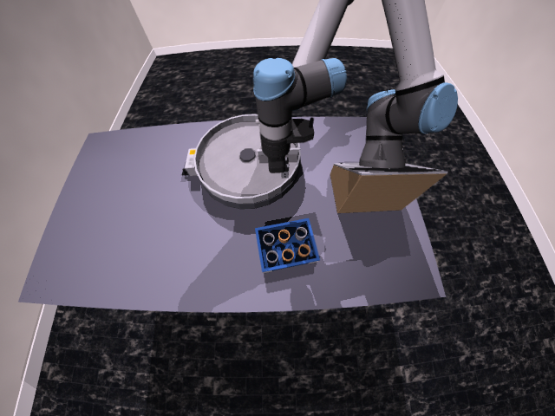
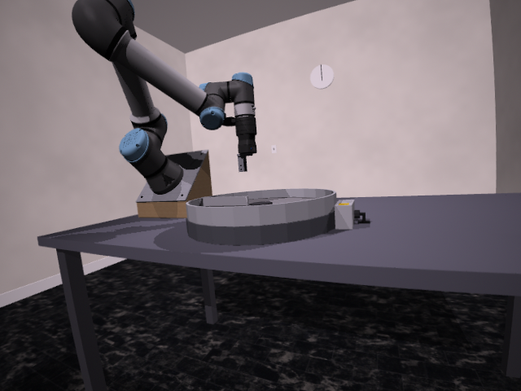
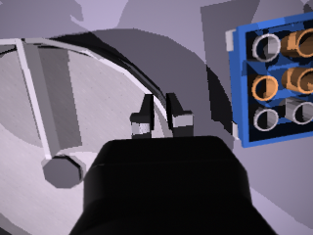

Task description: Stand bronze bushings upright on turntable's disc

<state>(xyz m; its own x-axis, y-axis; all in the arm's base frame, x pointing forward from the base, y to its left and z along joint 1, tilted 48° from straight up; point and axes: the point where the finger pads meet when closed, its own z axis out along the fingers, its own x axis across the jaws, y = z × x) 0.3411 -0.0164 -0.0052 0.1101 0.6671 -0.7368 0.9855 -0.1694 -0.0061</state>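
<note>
Now: hand 30 mm short of the blue crate, 200 mm to the right of it and 150 mm above it. The rest, counted from my hand: turntable disc: 120 mm ahead, 180 mm to the right, 120 mm below.
</note>
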